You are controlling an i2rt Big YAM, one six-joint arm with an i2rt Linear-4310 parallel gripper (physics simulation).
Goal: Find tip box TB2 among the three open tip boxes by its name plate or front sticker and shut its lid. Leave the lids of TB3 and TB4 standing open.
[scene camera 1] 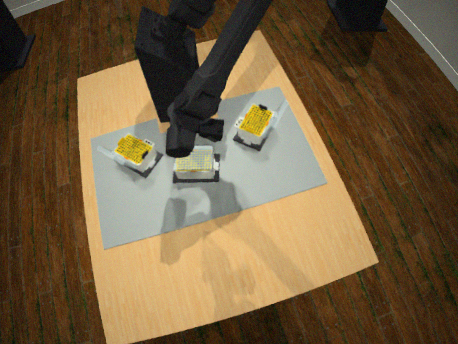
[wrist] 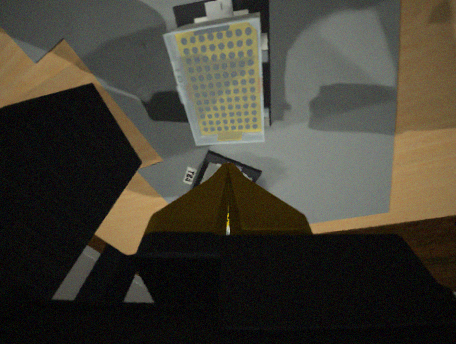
Labels:
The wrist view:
gripper: 228, 171
grey mat: 328, 153
tip box: 213, 161

